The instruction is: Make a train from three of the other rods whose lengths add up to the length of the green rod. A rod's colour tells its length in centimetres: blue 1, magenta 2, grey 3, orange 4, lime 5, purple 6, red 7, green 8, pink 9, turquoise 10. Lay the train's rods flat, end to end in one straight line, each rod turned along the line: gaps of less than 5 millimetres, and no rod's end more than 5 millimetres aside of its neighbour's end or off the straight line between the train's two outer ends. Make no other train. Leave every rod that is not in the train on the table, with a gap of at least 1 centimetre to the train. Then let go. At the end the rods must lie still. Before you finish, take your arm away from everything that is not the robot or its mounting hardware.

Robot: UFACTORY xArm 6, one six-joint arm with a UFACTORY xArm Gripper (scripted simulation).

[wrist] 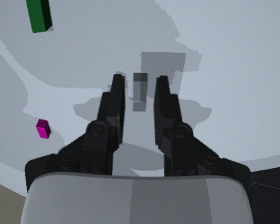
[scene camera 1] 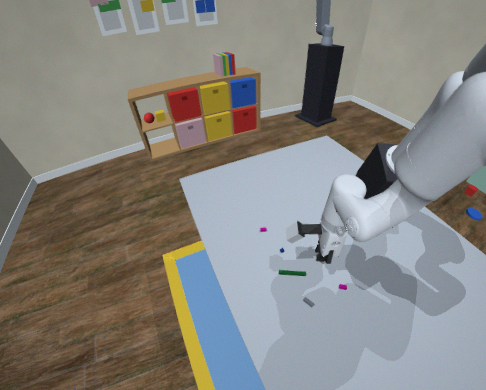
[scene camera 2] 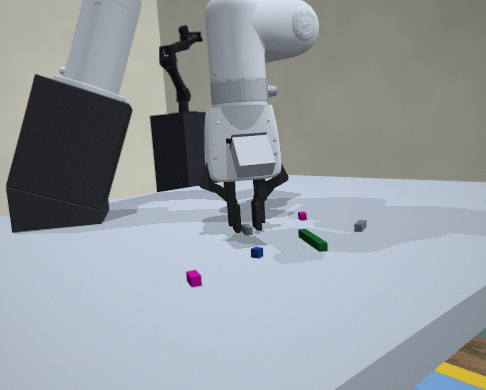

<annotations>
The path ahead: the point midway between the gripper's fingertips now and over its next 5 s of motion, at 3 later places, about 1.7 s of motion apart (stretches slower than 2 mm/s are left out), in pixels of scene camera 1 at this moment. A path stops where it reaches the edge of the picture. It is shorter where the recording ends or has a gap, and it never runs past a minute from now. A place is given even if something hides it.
My gripper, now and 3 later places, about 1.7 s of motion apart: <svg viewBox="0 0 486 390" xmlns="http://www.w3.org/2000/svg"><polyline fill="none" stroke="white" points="320,256 328,239 331,246 336,256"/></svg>
</annotations>
